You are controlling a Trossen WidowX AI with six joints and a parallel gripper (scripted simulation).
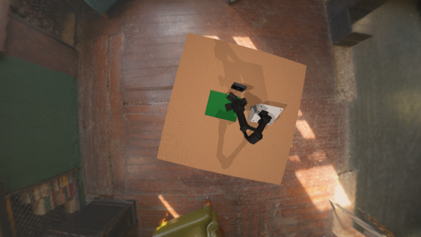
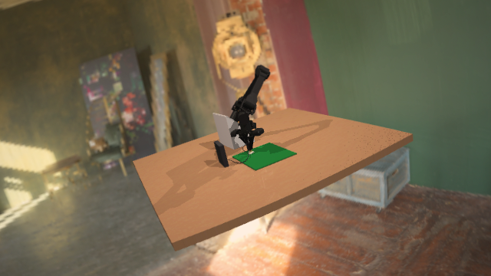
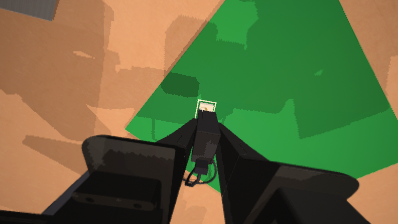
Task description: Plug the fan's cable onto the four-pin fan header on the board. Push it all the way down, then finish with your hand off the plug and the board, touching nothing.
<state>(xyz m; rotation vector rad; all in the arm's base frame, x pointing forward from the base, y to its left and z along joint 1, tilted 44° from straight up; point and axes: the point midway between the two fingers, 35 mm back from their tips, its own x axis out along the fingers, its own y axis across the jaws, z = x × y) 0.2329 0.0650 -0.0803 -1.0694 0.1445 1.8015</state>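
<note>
The green board is 90 mm ahead of my gripper tip, 50 mm below it and 30 mm to the left of it. Also, from my gripper tip: black fan plug (10 mm to the right, 10 mm above); black fan (160 mm to the right, 20 mm above, 10 mm ahead).
</note>
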